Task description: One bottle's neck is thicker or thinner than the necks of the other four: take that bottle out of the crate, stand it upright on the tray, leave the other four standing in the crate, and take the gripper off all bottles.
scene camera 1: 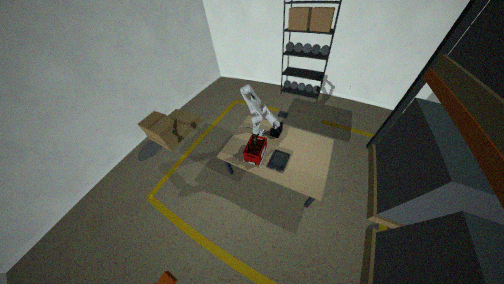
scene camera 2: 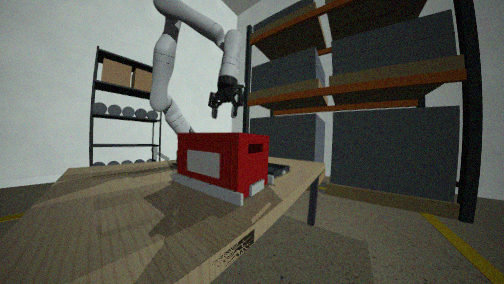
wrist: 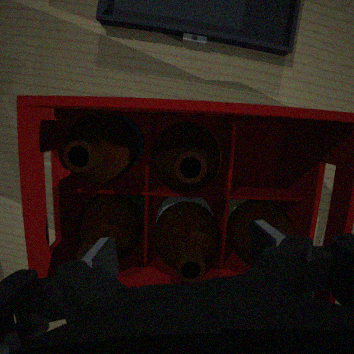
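Seen in the pictures: gripper, fingertip midpoint: [scene camera 1: 255, 140] [scene camera 2: 223, 118] [wrist: 183, 245]; arm's base at its link origin: [scene camera 1: 277, 126].
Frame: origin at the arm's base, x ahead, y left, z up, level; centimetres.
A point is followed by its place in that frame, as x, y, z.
Note:
The red crate [scene camera 1: 252, 159] @[54.4, -8.1, -5.0] [scene camera 2: 228, 150] @[52.5, -18.8, -0.4] [wrist: 150, 104] @[36.5, -2.4, 4.2] stands on the table. In the wrist view it holds a back-left bottle [wrist: 112, 157] @[33.3, -7.5, -0.9], a back-middle bottle [wrist: 191, 184] @[41.0, -9.0, -1.1], a front-left bottle [wrist: 112, 225] @[34.0, -14.2, -0.8], a front-middle bottle [wrist: 185, 235] @[41.3, -14.1, -0.7] and a front-right bottle [wrist: 245, 227] @[47.4, -12.8, -1.8]. The back-right compartment is empty. The back-middle neck looks slightly wider; the front-left and front-right necks cannot be made out. My gripper [scene camera 2: 225, 115] @[39.9, -10.1, 10.1] [wrist: 183, 245] @[39.9, -10.1, 10.1] is open and empty above the crate, its fingers over the front row. The dark tray [scene camera 1: 278, 160] @[39.3, 17.2, -12.8] [wrist: 240, 44] @[45.4, 8.2, -12.4] lies beside the crate, without a bottle.
The wooden table [scene camera 1: 307, 150] @[11.8, 44.4, -13.3] [scene camera 2: 120, 220] @[45.7, -40.0, -13.3] carries the crate, tray and arm base [scene camera 1: 276, 131] @[7.1, 1.7, -1.8]. Low pale strips [scene camera 2: 215, 192] @[49.4, -20.3, -11.9] edge the crate's foot. A shelf rack [scene camera 1: 306, 53] stands by the back wall, and tall racking [scene camera 2: 467, 125] stands on the right. Cardboard boxes [scene camera 1: 162, 131] lie on the floor.

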